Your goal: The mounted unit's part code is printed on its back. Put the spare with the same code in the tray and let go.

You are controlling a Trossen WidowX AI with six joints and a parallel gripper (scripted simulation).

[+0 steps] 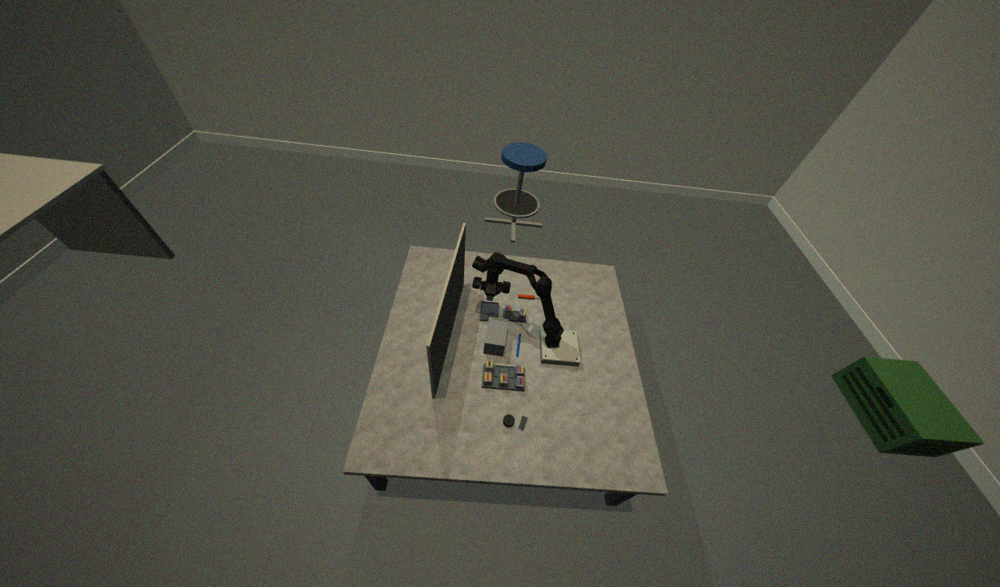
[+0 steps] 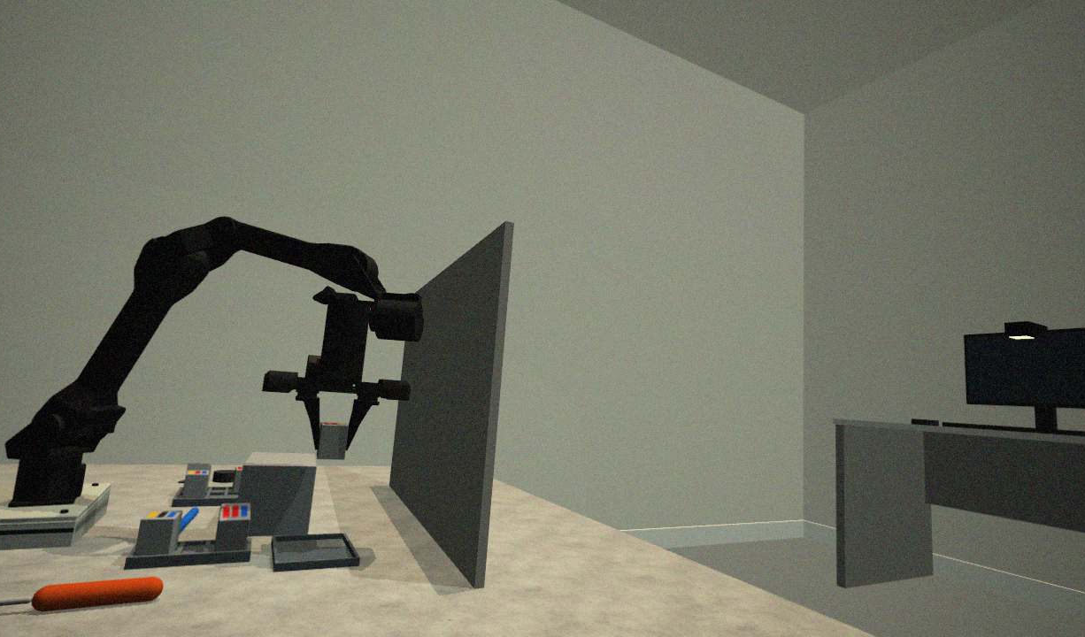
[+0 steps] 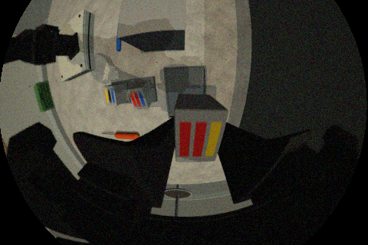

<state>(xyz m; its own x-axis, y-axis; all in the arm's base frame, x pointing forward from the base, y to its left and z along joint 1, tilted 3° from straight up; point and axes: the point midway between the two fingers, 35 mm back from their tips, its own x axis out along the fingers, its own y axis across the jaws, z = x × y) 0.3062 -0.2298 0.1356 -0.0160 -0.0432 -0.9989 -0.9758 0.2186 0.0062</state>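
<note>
Right now the shallow grey tray is 13 cm below my gripper tip and 1 cm behind it. Round my gripper tip: mounted unit (20 cm to the left, 9 cm below, 2 cm behind); then grey spare block (2 cm above); then dark wall panel (21 cm ahead, 14 cm to the left, 9 cm above).
</note>
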